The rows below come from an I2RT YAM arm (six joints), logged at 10 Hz.
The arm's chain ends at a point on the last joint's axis. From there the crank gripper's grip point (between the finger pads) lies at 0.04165 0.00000 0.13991 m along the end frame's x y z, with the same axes.
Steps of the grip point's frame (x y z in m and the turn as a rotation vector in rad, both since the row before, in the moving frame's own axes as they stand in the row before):
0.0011, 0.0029, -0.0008, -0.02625, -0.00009, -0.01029
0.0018, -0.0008, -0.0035, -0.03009, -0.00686, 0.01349
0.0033, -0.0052, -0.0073, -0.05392, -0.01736, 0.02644
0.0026, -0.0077, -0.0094, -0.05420, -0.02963, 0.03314
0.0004, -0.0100, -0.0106, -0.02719, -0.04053, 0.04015
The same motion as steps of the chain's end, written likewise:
0.0011, -0.0003, -0.0008, -0.02625, -0.00009, -0.01029
0.0028, -0.0056, -0.0037, -0.03009, -0.00686, 0.01349
0.0058, -0.0138, -0.0078, -0.05392, -0.01736, 0.02644
0.0069, -0.0166, -0.0103, -0.05420, -0.02963, 0.03314
0.0062, -0.0154, -0.0121, -0.02719, -0.04053, 0.04015

